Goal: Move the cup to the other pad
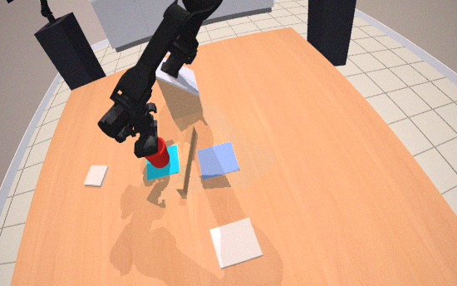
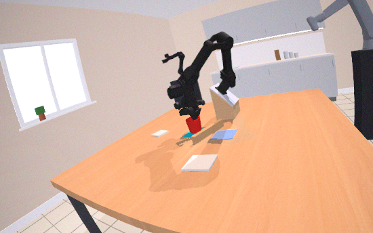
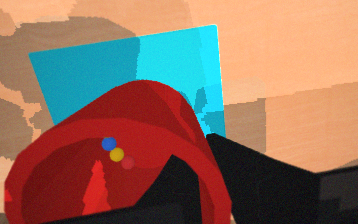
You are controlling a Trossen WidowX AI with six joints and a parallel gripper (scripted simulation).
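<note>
The red cup lies 3 cm ahead of my gripper tip. Round my gripper tip: cyan pad (5 cm below, 3 cm ahead); then pale blue pad (17 cm to the left, 6 cm ahead, 5 cm below); then low wooden wall (9 cm to the left, 4 cm ahead, 3 cm below).
</note>
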